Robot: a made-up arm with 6 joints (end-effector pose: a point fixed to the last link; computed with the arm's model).
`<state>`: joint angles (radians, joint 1 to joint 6).
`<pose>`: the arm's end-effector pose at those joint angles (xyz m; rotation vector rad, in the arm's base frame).
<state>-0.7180 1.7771 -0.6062 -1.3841 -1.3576 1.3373</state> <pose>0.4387 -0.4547 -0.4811 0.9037 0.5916 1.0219</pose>
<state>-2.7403 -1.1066 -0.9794 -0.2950 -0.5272 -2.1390</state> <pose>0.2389 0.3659 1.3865 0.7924 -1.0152 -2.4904</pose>
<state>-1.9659 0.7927 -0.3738 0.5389 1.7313 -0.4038</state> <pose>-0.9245 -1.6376 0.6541 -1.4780 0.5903 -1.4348</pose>
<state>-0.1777 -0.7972 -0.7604 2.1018 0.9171 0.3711</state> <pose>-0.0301 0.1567 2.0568 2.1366 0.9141 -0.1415</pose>
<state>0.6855 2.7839 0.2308 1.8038 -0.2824 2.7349</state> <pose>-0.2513 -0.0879 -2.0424 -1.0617 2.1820 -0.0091</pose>
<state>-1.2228 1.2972 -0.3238 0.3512 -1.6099 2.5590</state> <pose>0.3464 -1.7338 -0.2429 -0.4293 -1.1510 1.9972</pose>
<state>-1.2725 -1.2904 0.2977 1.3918 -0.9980 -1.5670</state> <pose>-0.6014 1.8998 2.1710 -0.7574 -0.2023 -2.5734</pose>
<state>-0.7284 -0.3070 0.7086 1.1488 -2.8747 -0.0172</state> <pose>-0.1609 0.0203 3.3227 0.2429 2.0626 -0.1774</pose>
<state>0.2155 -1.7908 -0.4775 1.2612 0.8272 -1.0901</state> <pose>-1.6531 -0.4515 1.3685 -1.5454 -1.9395 -0.7509</pose>
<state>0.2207 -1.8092 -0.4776 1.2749 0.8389 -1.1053</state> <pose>-1.6682 -0.4600 1.3378 -1.5454 -1.9611 -0.7509</pose>
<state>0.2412 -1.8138 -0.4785 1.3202 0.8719 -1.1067</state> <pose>-1.6684 -0.4833 1.3314 -1.5822 -1.9915 -0.7428</pose>
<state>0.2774 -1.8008 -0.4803 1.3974 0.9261 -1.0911</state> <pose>-1.6490 -0.5198 1.3557 -1.6578 -2.0299 -0.7226</pose>
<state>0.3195 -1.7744 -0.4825 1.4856 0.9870 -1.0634</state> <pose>-1.6138 -0.5573 1.4023 -1.7498 -2.0706 -0.6906</pose>
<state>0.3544 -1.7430 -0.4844 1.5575 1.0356 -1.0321</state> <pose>-1.5733 -0.5828 1.4556 -1.8286 -2.1036 -0.6567</pose>
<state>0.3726 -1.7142 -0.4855 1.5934 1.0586 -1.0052</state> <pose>-1.5393 -0.5907 1.5030 -1.8734 -2.1179 -0.6338</pose>
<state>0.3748 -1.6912 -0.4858 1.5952 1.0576 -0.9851</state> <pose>-1.5159 -0.5849 1.5399 -1.8864 -2.1119 -0.6263</pose>
